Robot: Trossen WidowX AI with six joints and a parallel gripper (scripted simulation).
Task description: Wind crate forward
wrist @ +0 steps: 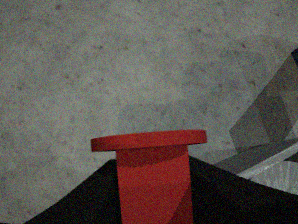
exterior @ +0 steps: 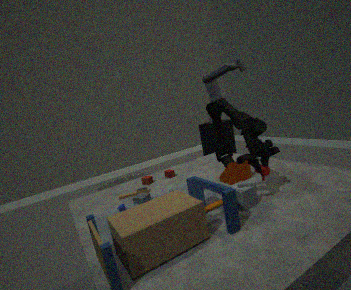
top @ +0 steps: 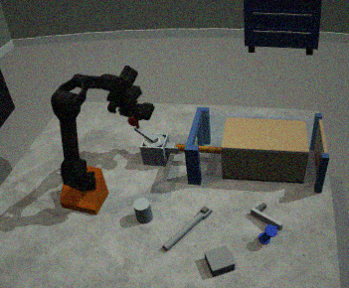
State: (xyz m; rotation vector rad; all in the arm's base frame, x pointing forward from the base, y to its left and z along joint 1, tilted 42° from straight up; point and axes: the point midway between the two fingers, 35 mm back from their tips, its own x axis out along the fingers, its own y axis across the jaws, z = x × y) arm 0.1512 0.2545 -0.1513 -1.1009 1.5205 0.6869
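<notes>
The winch handle with red knob is 4 cm to the right of my gripper tip, 3 cm below it and 2 cm ahead of it. The rest, counted from my gripper tip: red handle (2 cm to the right, 1 cm behind); then grey block (58 cm to the right, 31 cm ahead, 12 cm below); then grey winch (10 cm below, 9 cm to the right, 5 cm ahead).
</notes>
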